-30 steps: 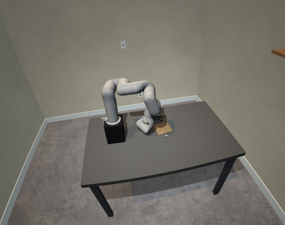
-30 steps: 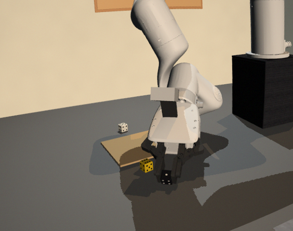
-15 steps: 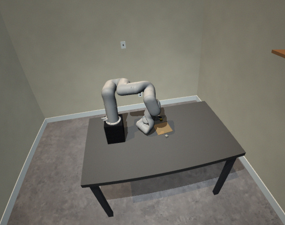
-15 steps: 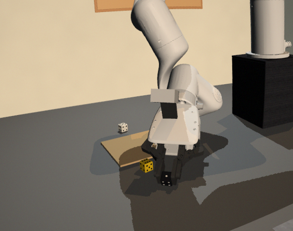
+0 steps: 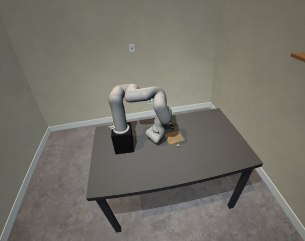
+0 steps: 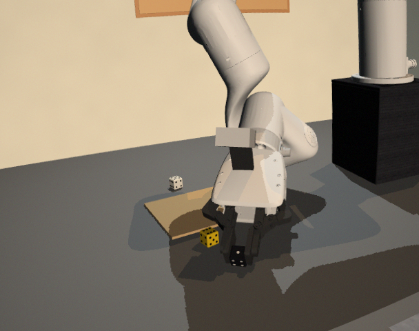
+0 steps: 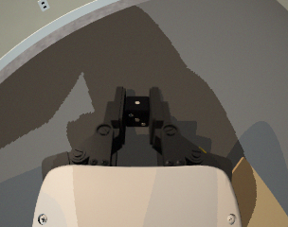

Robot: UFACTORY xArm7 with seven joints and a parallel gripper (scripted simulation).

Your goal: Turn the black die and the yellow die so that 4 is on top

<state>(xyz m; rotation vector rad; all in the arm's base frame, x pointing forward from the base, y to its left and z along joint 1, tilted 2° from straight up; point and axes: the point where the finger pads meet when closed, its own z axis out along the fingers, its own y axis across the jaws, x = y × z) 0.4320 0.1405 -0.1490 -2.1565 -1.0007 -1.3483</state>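
My gripper is now 6 cm to the left of the yellow die, 1 cm short of it and 1 cm above it. The rest, counted from my hand: tan mat: 17 cm to the right, 2 cm below, 1 cm behind; black die: 1 cm to the left, 1 cm below, 1 cm ahead; white die: 29 cm to the right, 2 cm behind, 1 cm below.
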